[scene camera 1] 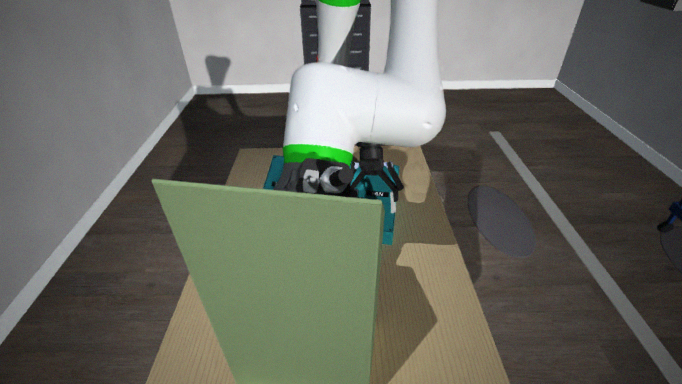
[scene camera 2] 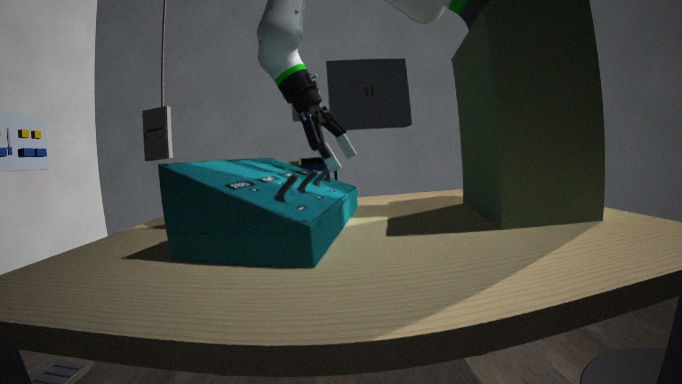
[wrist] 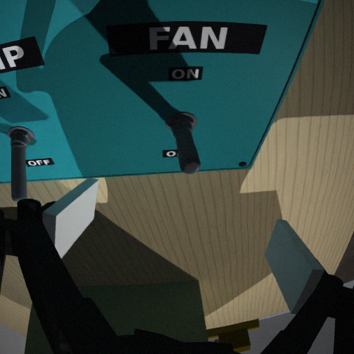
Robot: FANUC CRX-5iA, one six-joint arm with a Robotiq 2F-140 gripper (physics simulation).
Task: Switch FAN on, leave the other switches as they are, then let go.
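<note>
The teal switch box (scene camera 1: 388,236) (scene camera 2: 240,235) (wrist: 240,100) stands on the table. In the wrist view the FAN lever (wrist: 187,150) leans down toward its OFF label (wrist: 170,154), away from its ON label (wrist: 185,74). A neighbouring lever (wrist: 19,170), its name label cut off at the left edge, also points down beside OFF. My gripper (scene camera 1: 372,194) (scene camera 2: 340,153) (wrist: 184,219) is open and empty. Its pads stand wide apart, left and right of the FAN lever's line and lower in the wrist view, touching neither. In scene camera 1 the arm hides part of the box.
A tall green block (scene camera 1: 280,280) (scene camera 2: 545,125) (wrist: 140,315) stands on the wooden table (scene camera 1: 450,310) (scene camera 2: 200,300) (wrist: 230,230), in front of the box in scene camera 1. Several levers stand in a row on the box in scene camera 2, the nearest lever (scene camera 2: 285,189) farthest from the gripper.
</note>
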